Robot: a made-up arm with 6 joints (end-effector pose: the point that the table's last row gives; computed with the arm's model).
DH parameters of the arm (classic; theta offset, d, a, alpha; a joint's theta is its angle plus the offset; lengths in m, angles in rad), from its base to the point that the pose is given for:
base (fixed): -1.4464 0 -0.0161 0
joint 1: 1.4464 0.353 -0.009 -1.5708
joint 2: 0.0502 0 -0.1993 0
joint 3: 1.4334 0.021 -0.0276 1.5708
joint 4: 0 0.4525 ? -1.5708
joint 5: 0 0.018 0.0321 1.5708
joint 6: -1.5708 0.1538 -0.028 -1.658
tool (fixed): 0 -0.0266 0 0
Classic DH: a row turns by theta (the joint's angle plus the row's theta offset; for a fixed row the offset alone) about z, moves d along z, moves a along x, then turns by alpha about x.
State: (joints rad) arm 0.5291 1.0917 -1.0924 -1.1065 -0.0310 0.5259
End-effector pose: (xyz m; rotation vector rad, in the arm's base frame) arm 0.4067 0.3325 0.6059 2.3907 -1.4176 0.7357
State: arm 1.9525 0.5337 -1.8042 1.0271 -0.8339 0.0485
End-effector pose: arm 0.1397 -0.1339 1.0400 -0.8650 -0.5534 1.3896
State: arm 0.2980 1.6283 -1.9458 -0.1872 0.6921 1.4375
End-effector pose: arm 0.5281 0.1819 0.7366 -1.5488 1.4965 1.4670
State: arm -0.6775 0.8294 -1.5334 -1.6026 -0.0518 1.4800
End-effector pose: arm 0.2416 -0.1099 0.9621 -1.1963 2.5159 -1.0104
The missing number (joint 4, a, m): -0.0272
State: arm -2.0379 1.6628 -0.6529 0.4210 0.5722 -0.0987
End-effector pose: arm -0.0822 -0.3465 0.0817 0.4127 1.7781 1.6727
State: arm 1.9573 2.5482 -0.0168 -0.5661 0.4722 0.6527
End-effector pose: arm 0.0939 -0.2747 0.0881 0.2528 -0.1375 0.6003
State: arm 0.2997 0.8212 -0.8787 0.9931 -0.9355 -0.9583
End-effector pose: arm 0.4093 0.0836 0.7321 -1.3361 2.2286 -0.3199
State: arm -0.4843 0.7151 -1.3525 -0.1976 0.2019 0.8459
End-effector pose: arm 0.2670 -0.0828 0.9130 -1.3935 1.9169 -0.0542
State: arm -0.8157 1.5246 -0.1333 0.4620 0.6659 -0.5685
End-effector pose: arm 0.1562 0.0092 0.0051 0.9483 -1.2068 -2.1274
